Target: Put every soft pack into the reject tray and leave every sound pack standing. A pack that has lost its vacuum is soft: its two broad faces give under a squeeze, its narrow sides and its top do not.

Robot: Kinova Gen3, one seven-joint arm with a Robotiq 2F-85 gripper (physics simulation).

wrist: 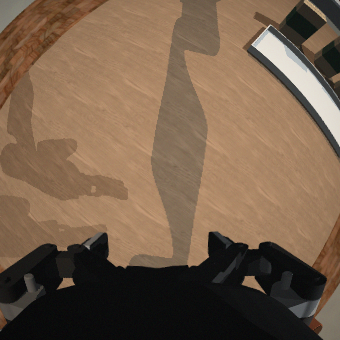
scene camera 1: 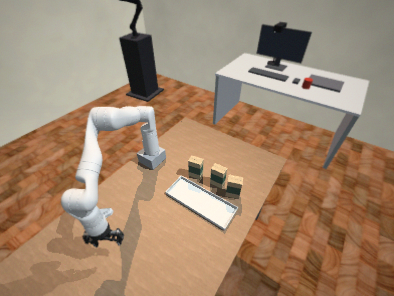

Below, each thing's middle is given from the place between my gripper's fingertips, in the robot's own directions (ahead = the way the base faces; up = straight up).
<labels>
My gripper is now 46 cm to the right of the white reject tray (scene camera 1: 213, 208), 20 cm short of it and 15 cm above it.
</labels>
